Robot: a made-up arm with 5 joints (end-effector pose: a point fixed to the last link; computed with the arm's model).
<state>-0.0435 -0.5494 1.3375 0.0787 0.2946</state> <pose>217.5 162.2 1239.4 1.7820 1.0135 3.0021</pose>
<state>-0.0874 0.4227 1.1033 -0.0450 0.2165</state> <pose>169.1 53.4 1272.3 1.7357 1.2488 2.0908</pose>
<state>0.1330 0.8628 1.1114 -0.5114 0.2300</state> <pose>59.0 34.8 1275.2 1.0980 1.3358 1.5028</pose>
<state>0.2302 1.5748 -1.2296 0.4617 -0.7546</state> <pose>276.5 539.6 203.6 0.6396 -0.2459 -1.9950</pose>
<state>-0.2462 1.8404 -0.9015 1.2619 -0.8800</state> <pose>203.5 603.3 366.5 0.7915 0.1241 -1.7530</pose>
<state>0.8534 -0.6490 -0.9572 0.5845 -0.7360</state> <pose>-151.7 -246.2 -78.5 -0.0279 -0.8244 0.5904</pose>
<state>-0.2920 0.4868 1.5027 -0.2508 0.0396</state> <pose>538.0 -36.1 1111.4 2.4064 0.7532 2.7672</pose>
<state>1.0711 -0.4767 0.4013 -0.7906 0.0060</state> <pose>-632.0 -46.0 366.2 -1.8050 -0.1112 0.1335</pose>
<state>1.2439 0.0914 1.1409 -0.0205 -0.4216</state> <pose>-556.0 169.8 795.0 -0.4609 0.4985 -0.3030</pose>
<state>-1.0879 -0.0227 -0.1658 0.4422 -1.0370</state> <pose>80.2 185.4 1279.6 -1.8199 0.9564 -2.2246</pose>
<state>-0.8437 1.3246 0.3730 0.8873 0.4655</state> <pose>335.5 459.0 1042.5 -0.5620 0.9830 -1.3774</pose>
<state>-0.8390 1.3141 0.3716 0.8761 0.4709</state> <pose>329.6 457.3 1047.2 -0.5603 0.9944 -1.3564</pose>
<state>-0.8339 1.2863 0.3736 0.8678 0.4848</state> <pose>318.3 451.3 1058.3 -0.5425 1.0193 -1.3063</pose>
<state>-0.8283 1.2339 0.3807 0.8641 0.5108</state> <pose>299.9 438.2 1077.8 -0.4933 1.0618 -1.2074</pose>
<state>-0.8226 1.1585 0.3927 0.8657 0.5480</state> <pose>275.7 416.7 1103.9 -0.3947 1.1159 -1.0449</pose>
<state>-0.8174 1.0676 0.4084 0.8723 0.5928</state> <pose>249.4 387.2 1132.3 -0.2302 1.1675 -0.8094</pose>
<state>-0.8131 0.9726 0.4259 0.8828 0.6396</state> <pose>225.1 352.8 1158.5 -0.0068 1.2001 -0.5172</pose>
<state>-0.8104 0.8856 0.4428 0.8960 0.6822</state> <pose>206.2 318.6 1179.1 0.2241 1.2060 -0.2287</pose>
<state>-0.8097 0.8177 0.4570 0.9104 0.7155</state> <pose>194.1 290.5 1192.8 0.4008 1.1941 -0.0119</pose>
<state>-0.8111 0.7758 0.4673 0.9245 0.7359</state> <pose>188.9 272.7 1200.0 0.5017 1.1808 0.1078</pose>
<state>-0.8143 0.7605 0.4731 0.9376 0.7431</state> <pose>189.1 266.2 1202.2 0.5359 1.1755 0.1407</pose>
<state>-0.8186 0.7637 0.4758 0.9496 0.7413</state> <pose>192.8 267.6 1201.1 0.5274 1.1778 0.1177</pose>
